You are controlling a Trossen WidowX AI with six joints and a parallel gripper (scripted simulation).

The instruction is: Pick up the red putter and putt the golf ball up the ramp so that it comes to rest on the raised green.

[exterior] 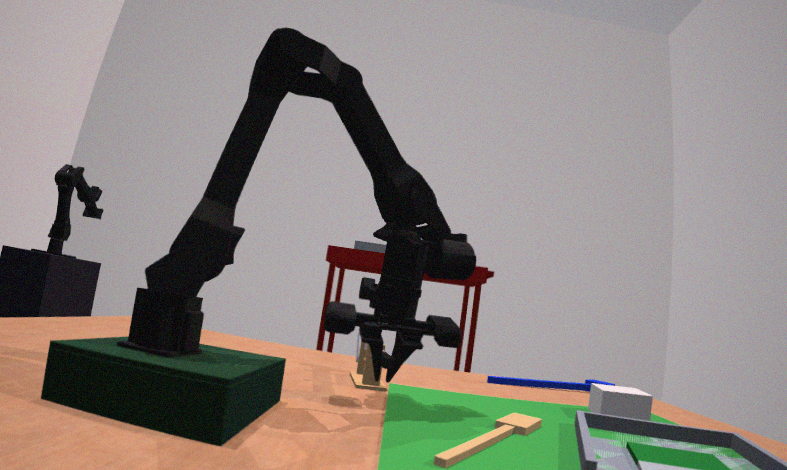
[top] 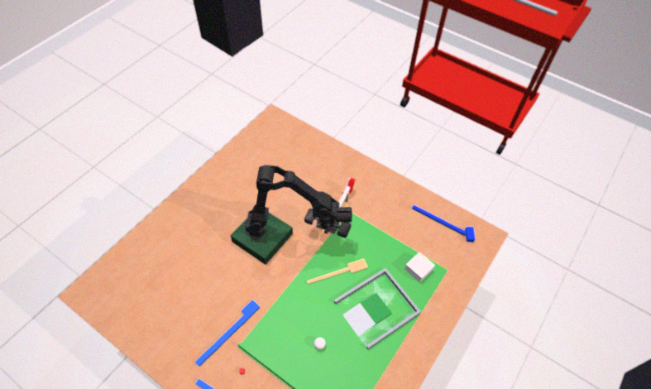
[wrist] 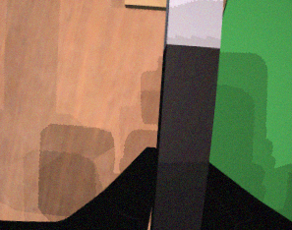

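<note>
The red putter lies 40 mm behind my gripper tip, 110 mm to the left of it and 30 mm above it. Also, from my gripper tip: wooden stand (40 mm behind, 130 mm to the left); then green mat (270 mm ahead, 210 mm to the right, 30 mm below); then white block (390 mm ahead, 100 mm to the left).
</note>
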